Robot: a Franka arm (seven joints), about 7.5 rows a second.
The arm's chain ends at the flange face. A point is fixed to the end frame.
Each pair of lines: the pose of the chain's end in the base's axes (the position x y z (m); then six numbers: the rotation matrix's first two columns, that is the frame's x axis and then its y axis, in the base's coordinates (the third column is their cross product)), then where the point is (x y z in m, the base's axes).
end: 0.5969, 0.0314, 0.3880, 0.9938, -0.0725, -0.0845, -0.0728, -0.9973, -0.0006
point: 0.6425 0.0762 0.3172
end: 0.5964, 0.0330, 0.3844, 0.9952, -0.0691, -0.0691, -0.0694, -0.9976, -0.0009
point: 0.6429 0.0779 0.3143
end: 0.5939, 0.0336, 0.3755, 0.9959, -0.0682, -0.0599, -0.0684, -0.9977, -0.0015
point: 0.6410 0.0786 0.3058
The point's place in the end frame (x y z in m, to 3 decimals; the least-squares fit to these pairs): 0.048 -0.048 0.067
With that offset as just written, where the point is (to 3 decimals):
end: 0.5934, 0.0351, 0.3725, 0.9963, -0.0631, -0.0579, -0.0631, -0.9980, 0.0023
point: 0.640 0.080 0.303
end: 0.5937, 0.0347, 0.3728, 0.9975, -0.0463, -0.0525, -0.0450, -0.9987, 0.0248
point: 0.640 0.079 0.302
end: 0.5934, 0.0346, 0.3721, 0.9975, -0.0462, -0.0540, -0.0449, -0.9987, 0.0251
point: 0.640 0.079 0.301
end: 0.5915, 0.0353, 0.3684, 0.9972, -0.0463, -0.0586, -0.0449, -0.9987, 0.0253
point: 0.638 0.080 0.298
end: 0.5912, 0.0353, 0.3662, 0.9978, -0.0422, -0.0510, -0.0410, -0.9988, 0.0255
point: 0.638 0.080 0.296
